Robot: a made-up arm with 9 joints. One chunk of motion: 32 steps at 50 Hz.
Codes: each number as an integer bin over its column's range. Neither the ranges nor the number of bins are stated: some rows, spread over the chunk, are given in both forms.
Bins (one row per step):
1: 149 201 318 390 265 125 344 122 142
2: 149 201 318 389 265 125 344 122 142
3: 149 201 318 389 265 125 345 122 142
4: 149 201 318 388 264 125 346 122 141
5: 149 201 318 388 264 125 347 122 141
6: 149 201 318 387 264 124 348 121 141
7: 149 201 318 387 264 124 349 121 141
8: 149 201 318 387 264 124 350 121 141
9: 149 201 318 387 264 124 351 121 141
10: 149 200 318 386 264 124 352 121 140
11: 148 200 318 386 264 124 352 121 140
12: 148 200 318 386 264 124 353 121 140
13: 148 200 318 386 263 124 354 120 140
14: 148 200 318 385 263 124 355 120 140
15: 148 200 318 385 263 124 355 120 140
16: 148 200 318 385 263 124 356 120 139
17: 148 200 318 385 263 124 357 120 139
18: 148 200 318 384 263 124 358 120 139
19: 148 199 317 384 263 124 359 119 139
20: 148 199 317 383 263 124 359 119 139
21: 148 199 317 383 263 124 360 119 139
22: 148 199 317 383 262 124 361 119 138
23: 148 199 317 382 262 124 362 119 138
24: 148 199 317 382 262 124 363 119 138
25: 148 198 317 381 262 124 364 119 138
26: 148 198 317 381 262 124 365 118 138
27: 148 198 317 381 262 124 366 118 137
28: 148 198 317 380 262 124 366 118 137
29: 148 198 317 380 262 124 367 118 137
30: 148 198 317 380 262 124 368 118 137
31: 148 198 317 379 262 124 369 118 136
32: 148 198 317 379 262 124 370 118 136
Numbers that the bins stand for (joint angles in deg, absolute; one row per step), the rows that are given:
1: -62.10 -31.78 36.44 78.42 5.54 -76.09 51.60 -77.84 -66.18
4: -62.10 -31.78 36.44 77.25 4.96 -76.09 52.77 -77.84 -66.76
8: -62.10 -31.78 36.44 76.67 4.96 -76.67 55.10 -78.42 -66.76
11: -62.68 -32.36 36.44 76.09 4.96 -76.67 56.26 -78.42 -67.34
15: -62.68 -32.36 36.44 75.51 4.37 -76.67 58.01 -79.00 -67.34
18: -62.68 -32.36 36.44 74.92 4.37 -76.67 59.76 -79.00 -67.93
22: -62.68 -32.94 35.86 74.34 3.79 -76.67 61.51 -79.59 -68.51
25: -62.68 -33.53 35.86 73.17 3.79 -76.67 63.26 -79.59 -68.51
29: -62.68 -33.53 35.86 72.59 3.79 -76.67 65.01 -80.17 -69.09
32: -62.68 -33.53 35.86 72.01 3.79 -76.67 66.76 -80.17 -69.67
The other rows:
2: -62.10 -31.78 36.44 77.84 5.54 -76.09 51.60 -77.84 -66.18
3: -62.10 -31.78 36.44 77.84 5.54 -76.09 52.18 -77.84 -66.18
5: -62.10 -31.78 36.44 77.25 4.96 -76.09 53.35 -77.84 -66.76
6: -62.10 -31.78 36.44 76.67 4.96 -76.67 53.93 -78.42 -66.76
7: -62.10 -31.78 36.44 76.67 4.96 -76.67 54.52 -78.42 -66.76
9: -62.10 -31.78 36.44 76.67 4.96 -76.67 55.68 -78.42 -66.76
10: -62.10 -32.36 36.44 76.09 4.96 -76.67 56.26 -78.42 -67.34
12: -62.68 -32.36 36.44 76.09 4.96 -76.67 56.85 -78.42 -67.34
13: -62.68 -32.36 36.44 76.09 4.37 -76.67 57.43 -79.00 -67.34
14: -62.68 -32.36 36.44 75.51 4.37 -76.67 58.01 -79.00 -67.34
16: -62.68 -32.36 36.44 75.51 4.37 -76.67 58.60 -79.00 -67.93
17: -62.68 -32.36 36.44 75.51 4.37 -76.67 59.18 -79.00 -67.93
19: -62.68 -32.94 35.86 74.92 4.37 -76.67 60.35 -79.59 -67.93
20: -62.68 -32.94 35.86 74.34 4.37 -76.67 60.35 -79.59 -67.93
21: -62.68 -32.94 35.86 74.34 4.37 -76.67 60.93 -79.59 -67.93
23: -62.68 -32.94 35.86 73.76 3.79 -76.67 62.10 -79.59 -68.51
24: -62.68 -32.94 35.86 73.76 3.79 -76.67 62.68 -79.59 -68.51
26: -62.68 -33.53 35.86 73.17 3.79 -76.67 63.84 -80.17 -68.51
27: -62.68 -33.53 35.86 73.17 3.79 -76.67 64.43 -80.17 -69.09
28: -62.68 -33.53 35.86 72.59 3.79 -76.67 64.43 -80.17 -69.09
30: -62.68 -33.53 35.86 72.59 3.79 -76.67 65.59 -80.17 -69.09
31: -62.68 -33.53 35.86 72.01 3.79 -76.67 66.18 -80.17 -69.67

